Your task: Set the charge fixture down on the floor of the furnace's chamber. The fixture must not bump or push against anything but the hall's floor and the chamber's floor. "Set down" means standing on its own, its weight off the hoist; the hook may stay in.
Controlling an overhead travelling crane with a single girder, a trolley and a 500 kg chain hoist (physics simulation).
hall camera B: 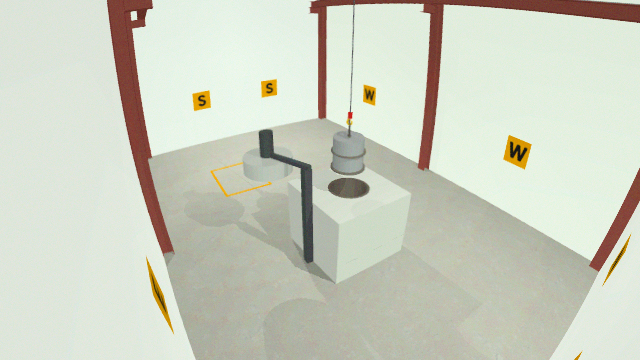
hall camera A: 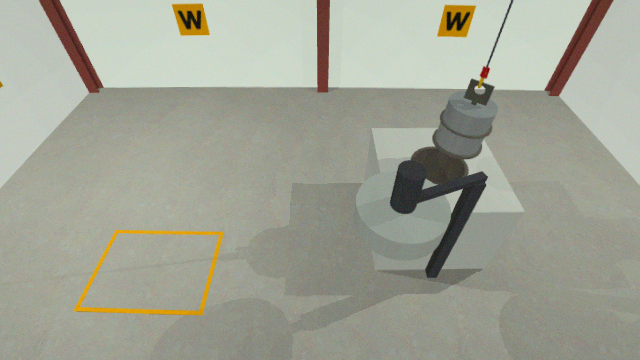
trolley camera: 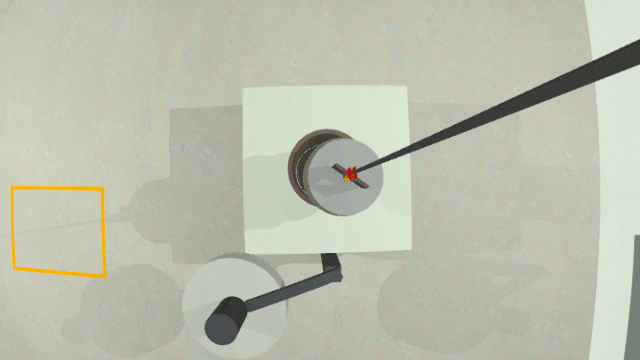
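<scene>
The charge fixture point(hall camera A: 467, 122) point(hall camera B: 348, 150) point(trolley camera: 350, 200), a grey drum with two brown rings and a flat lug on top, hangs upright in the air above the furnace point(hall camera A: 495, 195) point(hall camera B: 372, 235) point(trolley camera: 270, 110). My hook point(hall camera A: 481, 82) point(hall camera B: 349, 121) point(trolley camera: 346, 178) is in the lug and the chain is taut. The round chamber opening point(hall camera A: 440, 167) point(hall camera B: 348, 188) shows below the fixture in both hall views, with a gap between. In the trolley view the fixture covers most of the opening; its left and upper-left rim point(trolley camera: 292, 167) shows. The chamber floor is hidden.
The round pale lid point(hall camera A: 375, 215) point(hall camera B: 255, 167) point(trolley camera: 200, 290) is swung aside, beside the furnace. Its dark arm and post point(hall camera A: 457, 225) point(hall camera B: 307, 215) point(trolley camera: 295, 291) and dark cylinder point(hall camera A: 407, 187) point(hall camera B: 266, 143) point(trolley camera: 225, 320) stand up there. A yellow square point(hall camera A: 170, 232) point(hall camera B: 219, 183) point(trolley camera: 57, 188) marks the floor.
</scene>
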